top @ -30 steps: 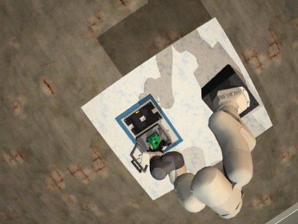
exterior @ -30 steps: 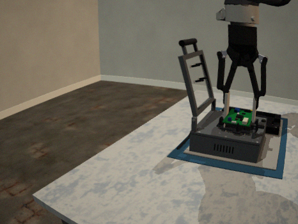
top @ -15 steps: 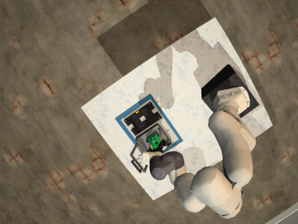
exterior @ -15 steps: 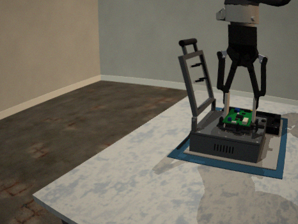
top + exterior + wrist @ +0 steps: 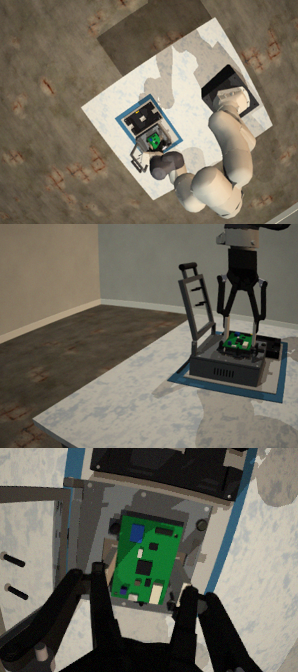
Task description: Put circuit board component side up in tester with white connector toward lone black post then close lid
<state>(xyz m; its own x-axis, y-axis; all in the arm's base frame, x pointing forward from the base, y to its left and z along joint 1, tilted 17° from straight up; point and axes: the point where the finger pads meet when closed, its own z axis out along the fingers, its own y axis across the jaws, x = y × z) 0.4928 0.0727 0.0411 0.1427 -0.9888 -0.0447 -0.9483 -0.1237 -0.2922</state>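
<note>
The green circuit board lies 20 mm below my hand. Round my hand: tester nest 40 mm below, 10 mm to the left, 10 mm ahead; tester lid 120 mm ahead, 80 mm above, 20 mm to the left.
</note>
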